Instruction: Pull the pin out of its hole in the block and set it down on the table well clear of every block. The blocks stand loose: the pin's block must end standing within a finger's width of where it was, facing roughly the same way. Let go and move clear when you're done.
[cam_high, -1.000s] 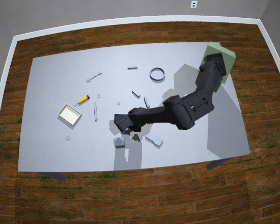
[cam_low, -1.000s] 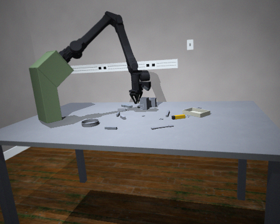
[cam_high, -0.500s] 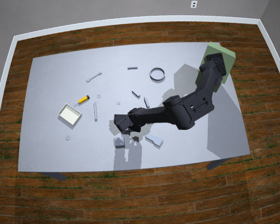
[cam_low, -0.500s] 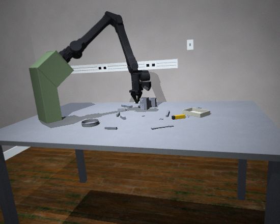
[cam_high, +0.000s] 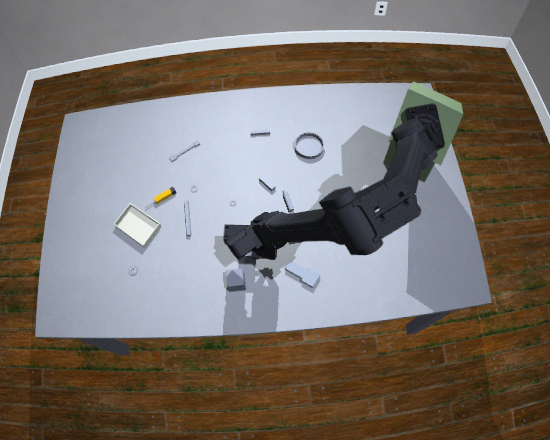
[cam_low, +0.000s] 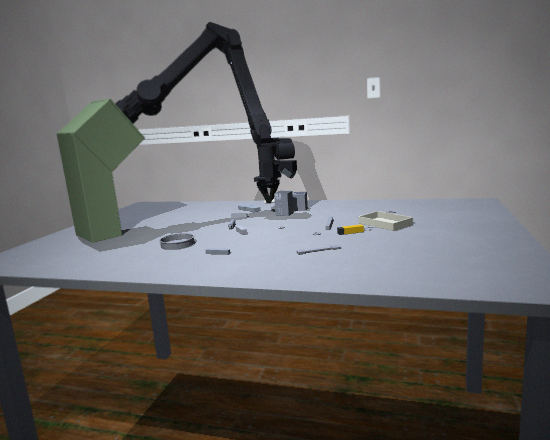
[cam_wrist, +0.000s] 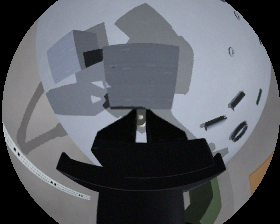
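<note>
Now: hand 2 cm short of the pale pin. Also, from my hand: long bar (26 cm ahead, 11 cm to the right, 4 cm below); then grey block (5 cm ahead); then metal ring (11 cm behind, 40 cm to the right, 4 cm below).
</note>
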